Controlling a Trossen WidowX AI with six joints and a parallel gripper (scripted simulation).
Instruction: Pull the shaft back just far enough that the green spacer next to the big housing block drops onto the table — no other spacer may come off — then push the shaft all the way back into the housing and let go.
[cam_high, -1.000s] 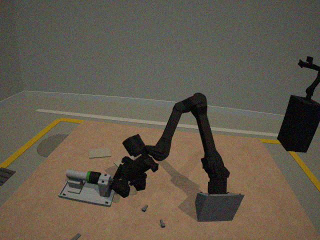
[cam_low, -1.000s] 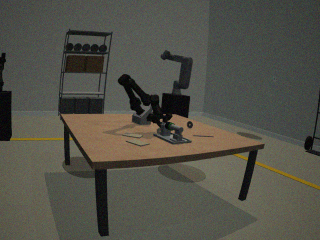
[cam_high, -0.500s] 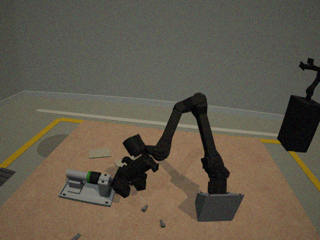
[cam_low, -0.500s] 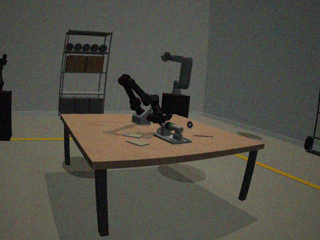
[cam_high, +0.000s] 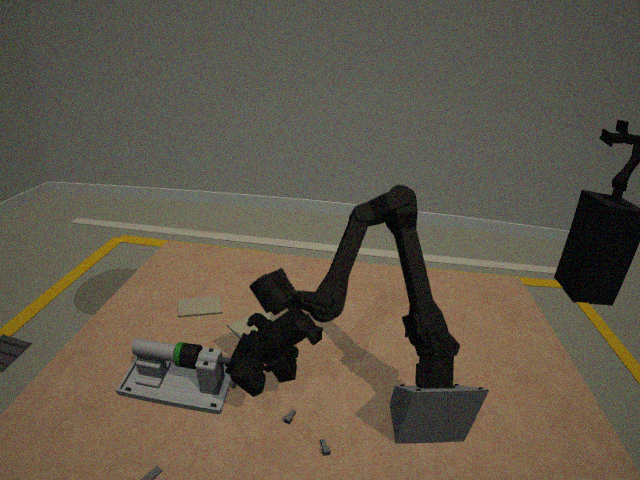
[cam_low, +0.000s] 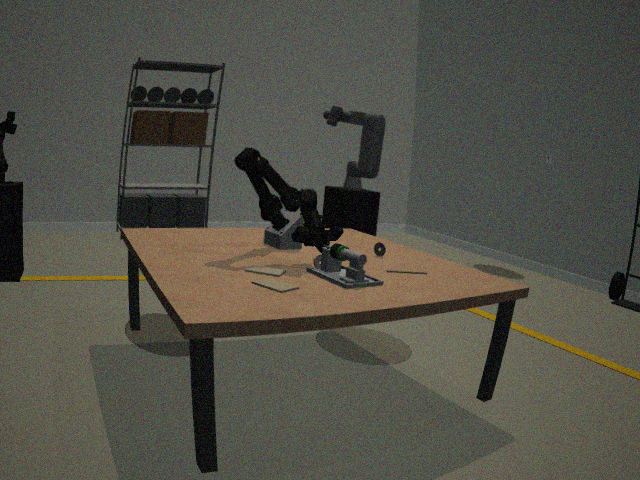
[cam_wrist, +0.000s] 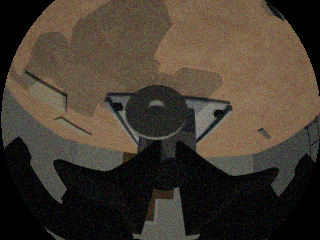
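Now: the black spacer 70 mm ahead of my gripper tip and 20 mm above it. Round my gripper tip: green spacer 100 mm ahead, 20 mm above, 10 mm to the left; grey fixture 120 mm ahead, 10 mm to the left, 10 mm below; thin rod 300 mm to the left, 90 mm ahead, 50 mm below.
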